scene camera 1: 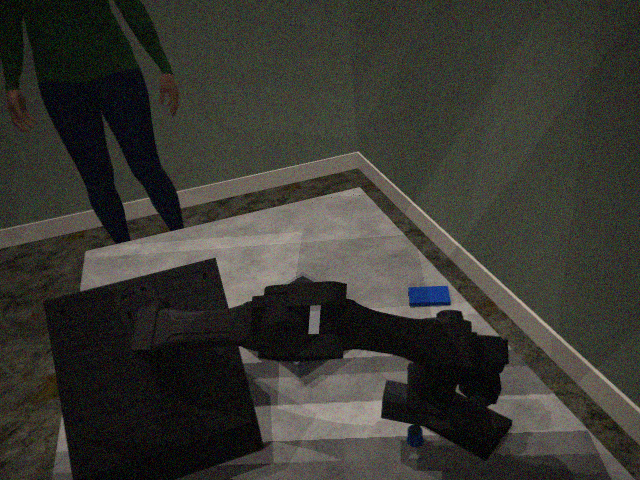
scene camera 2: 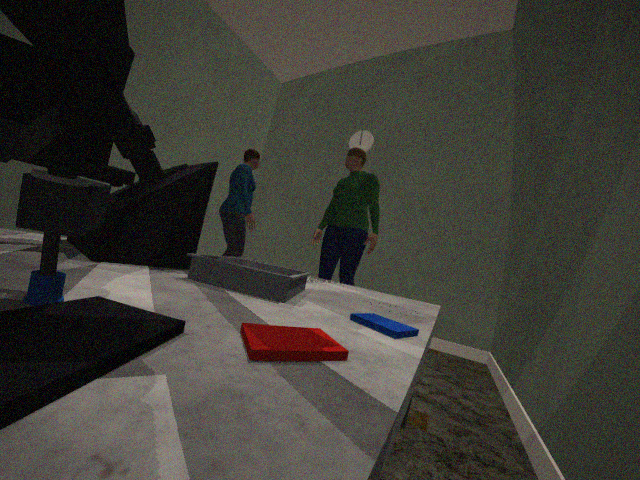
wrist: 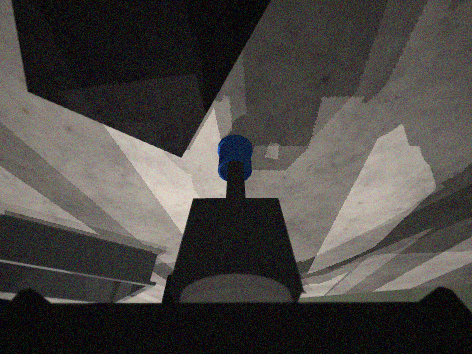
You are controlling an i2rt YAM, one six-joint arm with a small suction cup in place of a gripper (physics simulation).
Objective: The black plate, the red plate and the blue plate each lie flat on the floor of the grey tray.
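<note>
The black plate lies on the table at the left in scene camera 2 and fills the upper left of the wrist view. My gripper, a blue suction cup, is open with no plate on it. It points down beside the black plate's corner, off its surface; its height is hard to tell. The red plate and the blue plate lie flat on the table, outside the grey tray. The tray's floor is hidden. The black plate does not show in scene camera 1.
The dark base block stands behind the tray in scene camera 2. The arm reaches across the table. The blue plate is near the table's edge. Two people stand beyond the table.
</note>
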